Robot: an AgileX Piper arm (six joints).
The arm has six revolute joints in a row. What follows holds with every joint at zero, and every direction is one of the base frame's. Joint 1 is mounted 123 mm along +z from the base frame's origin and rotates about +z. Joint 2 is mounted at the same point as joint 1 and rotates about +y. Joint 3 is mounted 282.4 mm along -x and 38.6 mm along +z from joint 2 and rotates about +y. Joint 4 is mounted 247.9 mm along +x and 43.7 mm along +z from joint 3 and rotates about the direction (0.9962, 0, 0.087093). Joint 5 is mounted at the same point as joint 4 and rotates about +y. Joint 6 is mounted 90.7 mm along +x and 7.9 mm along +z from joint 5 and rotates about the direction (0.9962, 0, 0.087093). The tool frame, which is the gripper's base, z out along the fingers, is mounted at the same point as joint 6; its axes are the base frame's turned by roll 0, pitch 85.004 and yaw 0 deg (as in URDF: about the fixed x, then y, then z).
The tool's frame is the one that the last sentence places.
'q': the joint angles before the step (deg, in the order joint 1, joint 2, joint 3, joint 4, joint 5, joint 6). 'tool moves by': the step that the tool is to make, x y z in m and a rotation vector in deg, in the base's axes. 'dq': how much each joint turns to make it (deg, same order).
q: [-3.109, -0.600, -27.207, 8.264, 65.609, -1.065]
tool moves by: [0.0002, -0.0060, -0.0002, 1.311, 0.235, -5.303]
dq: [0.008, -0.009, -0.005, -4.148, -0.240, 5.682]
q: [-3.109, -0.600, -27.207, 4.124, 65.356, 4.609]
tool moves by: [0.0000, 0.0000, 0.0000, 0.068, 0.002, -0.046]
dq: [-0.003, 0.000, 0.000, 0.000, 0.000, 0.081]
